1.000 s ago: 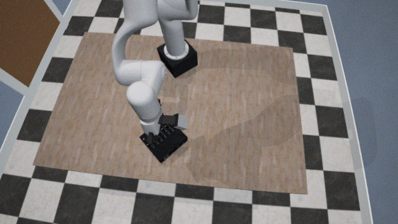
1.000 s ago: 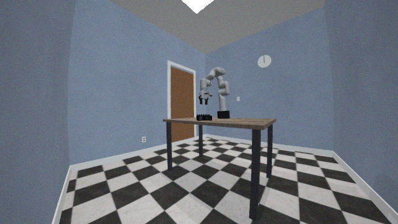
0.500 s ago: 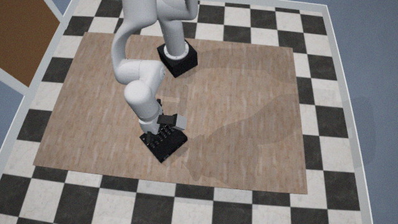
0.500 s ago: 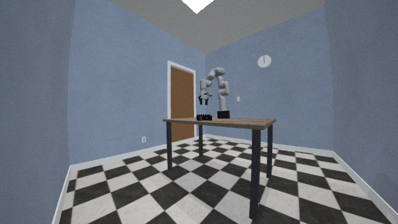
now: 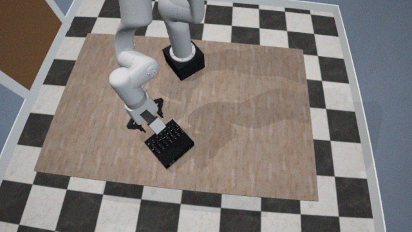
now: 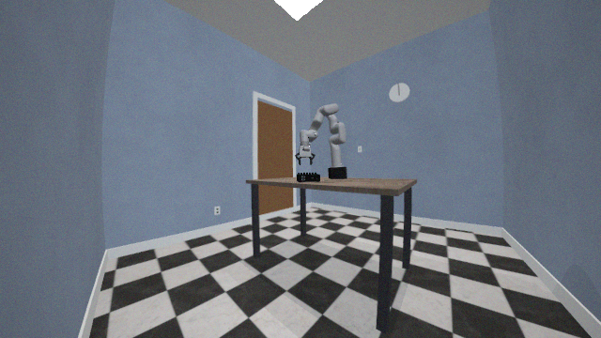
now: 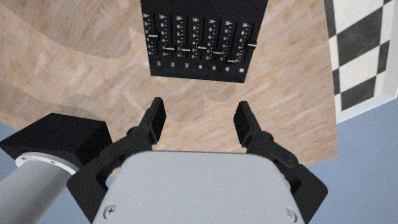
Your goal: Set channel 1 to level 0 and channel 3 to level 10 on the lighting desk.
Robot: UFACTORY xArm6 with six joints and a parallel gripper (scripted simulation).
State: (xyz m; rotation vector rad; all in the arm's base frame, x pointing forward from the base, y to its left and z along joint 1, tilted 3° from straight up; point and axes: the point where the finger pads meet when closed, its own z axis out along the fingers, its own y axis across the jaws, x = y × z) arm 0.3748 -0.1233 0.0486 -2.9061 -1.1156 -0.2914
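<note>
Now: hand 1 cm short of the channel 1 fader cap, 10 cm to the right of it and 8 cm above it. From my hand the other things lie so: channel 3 cap 3 cm ahead, 6 cm to the left, 8 cm below; channel 2 cap 1 cm ahead, 7 cm to the left, 8 cm below.
</note>
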